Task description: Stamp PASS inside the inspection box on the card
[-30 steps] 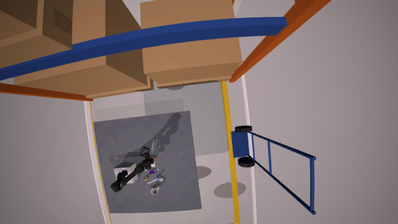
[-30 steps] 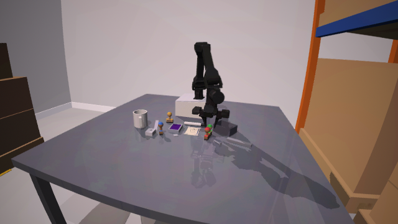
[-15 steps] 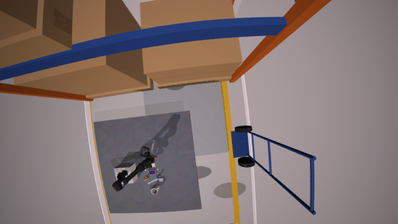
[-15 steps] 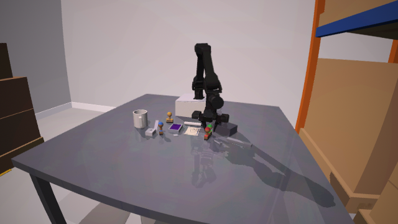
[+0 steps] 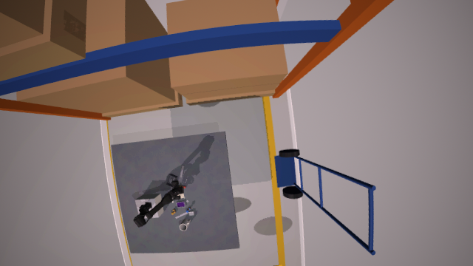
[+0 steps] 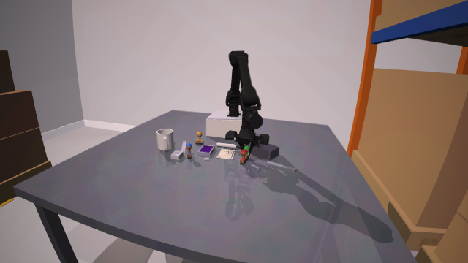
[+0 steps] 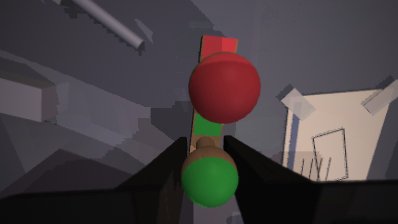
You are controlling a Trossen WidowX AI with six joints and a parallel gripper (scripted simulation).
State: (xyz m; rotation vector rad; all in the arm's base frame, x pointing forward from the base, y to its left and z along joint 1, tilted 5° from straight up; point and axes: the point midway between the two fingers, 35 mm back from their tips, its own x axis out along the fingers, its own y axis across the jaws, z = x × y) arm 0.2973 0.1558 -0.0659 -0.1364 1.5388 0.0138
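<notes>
My gripper tip is right at the green-knobbed stamp. Also, from my gripper tip: red-knobbed stamp (40 mm ahead); then cream card (20 mm behind, 100 mm to the right, 20 mm below); then dark tray (80 mm behind, 70 mm to the left, 10 mm below).
</notes>
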